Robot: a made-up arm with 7 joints. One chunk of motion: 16 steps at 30 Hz.
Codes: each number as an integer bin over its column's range. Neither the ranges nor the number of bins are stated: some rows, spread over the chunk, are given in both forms.
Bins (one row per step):
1: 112 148 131 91 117 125
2: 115 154 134 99 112 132
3: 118 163 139 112 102 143
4: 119 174 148 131 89 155
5: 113 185 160 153 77 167
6: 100 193 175 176 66 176
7: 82 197 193 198 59 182
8: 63 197 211 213 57 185
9: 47 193 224 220 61 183
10: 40 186 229 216 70 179
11: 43 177 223 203 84 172
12: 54 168 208 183 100 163
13: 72 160 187 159 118 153
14: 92 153 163 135 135 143
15: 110 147 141 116 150 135
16: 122 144 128 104 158 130
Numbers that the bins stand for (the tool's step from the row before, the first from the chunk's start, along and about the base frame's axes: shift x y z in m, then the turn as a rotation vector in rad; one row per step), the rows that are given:
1: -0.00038 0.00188 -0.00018 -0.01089 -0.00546 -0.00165
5: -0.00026 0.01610 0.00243 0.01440 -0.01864 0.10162
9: -0.00829 0.01917 0.00820 0.04173 -0.02391 0.14096
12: -0.00744 0.00956 0.00676 0.02664 -0.01106 0.09179
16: 0.00083 0.00034 -0.00045 -0.00558 0.00805 0.01065
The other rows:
2: -0.00002 0.00418 0.00009 -0.00762 -0.00711 0.01556
3: 0.00035 0.00764 0.00054 -0.00232 -0.01040 0.04261
4: 0.00047 0.01187 0.00135 0.00543 -0.01468 0.07212
6: -0.00184 0.01917 0.00378 0.02378 -0.02226 0.12375
7: -0.00403 0.02071 0.00541 0.03275 -0.02456 0.13851
8: -0.00634 0.02071 0.00703 0.03887 -0.02522 0.14588
10: -0.00914 0.01648 0.00865 0.04009 -0.02094 0.13113
11: -0.00877 0.01302 0.00811 0.03479 -0.01633 0.11392
13: -0.00525 0.00649 0.00487 0.01685 -0.00513 0.06720
14: -0.00282 0.00380 0.00270 0.00706 0.00047 0.04261
15: -0.00063 0.00149 0.00072 -0.00069 0.00541 0.02294

